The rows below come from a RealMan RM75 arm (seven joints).
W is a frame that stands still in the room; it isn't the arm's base.
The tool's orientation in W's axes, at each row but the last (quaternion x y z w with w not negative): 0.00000, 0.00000, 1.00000, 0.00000; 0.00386, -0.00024, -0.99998, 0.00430; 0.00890, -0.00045, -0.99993, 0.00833; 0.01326, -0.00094, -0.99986, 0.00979; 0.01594, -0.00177, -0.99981, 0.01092; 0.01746, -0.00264, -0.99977, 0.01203; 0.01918, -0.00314, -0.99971, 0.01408; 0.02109, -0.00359, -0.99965, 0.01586; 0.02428, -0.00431, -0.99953, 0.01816; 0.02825, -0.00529, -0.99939, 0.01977; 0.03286, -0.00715, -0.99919, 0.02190; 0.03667, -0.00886, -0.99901, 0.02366
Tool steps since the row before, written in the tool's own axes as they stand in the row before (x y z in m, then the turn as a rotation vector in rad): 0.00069, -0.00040, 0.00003, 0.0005, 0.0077, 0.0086; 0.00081, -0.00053, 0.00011, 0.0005, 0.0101, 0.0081; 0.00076, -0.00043, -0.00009, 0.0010, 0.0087, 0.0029; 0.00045, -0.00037, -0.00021, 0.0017, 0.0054, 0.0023; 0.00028, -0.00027, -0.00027, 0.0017, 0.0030, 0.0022; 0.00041, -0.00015, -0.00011, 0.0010, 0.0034, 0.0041; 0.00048, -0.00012, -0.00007, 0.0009, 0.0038, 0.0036; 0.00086, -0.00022, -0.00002, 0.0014, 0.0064, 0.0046; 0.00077, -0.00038, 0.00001, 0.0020, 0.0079, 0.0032; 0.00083, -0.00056, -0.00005, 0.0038, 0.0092, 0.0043; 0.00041, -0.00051, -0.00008, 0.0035, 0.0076, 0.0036; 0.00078, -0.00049, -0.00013, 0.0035, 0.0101, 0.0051
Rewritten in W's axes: -0.00069, 0.00040, 0.00003, -0.0005, -0.0077, 0.0086; -0.00082, 0.00052, 0.00010, -0.0005, -0.0101, 0.0081; -0.00077, 0.00042, -0.00010, -0.0009, -0.0087, 0.0029; -0.00045, 0.00036, -0.00022, -0.0017, -0.0054, 0.0023; -0.00028, 0.00026, -0.00028, -0.0017, -0.0030, 0.0022; -0.00041, 0.00014, -0.00013, -0.0011, -0.0034, 0.0041; -0.00048, 0.00011, -0.00009, -0.0009, -0.0038, 0.0036; -0.00086, 0.00019, -0.00006, -0.0014, -0.0064, 0.0046; -0.00078, 0.00035, -0.00003, -0.0019, -0.0079, 0.0032; -0.00085, 0.00053, -0.00010, -0.0037, -0.0093, 0.0042; -0.00043, 0.00049, -0.00011, -0.0034, -0.0077, 0.0035; -0.00079, 0.00045, -0.00020, -0.0034, -0.0102, 0.0050
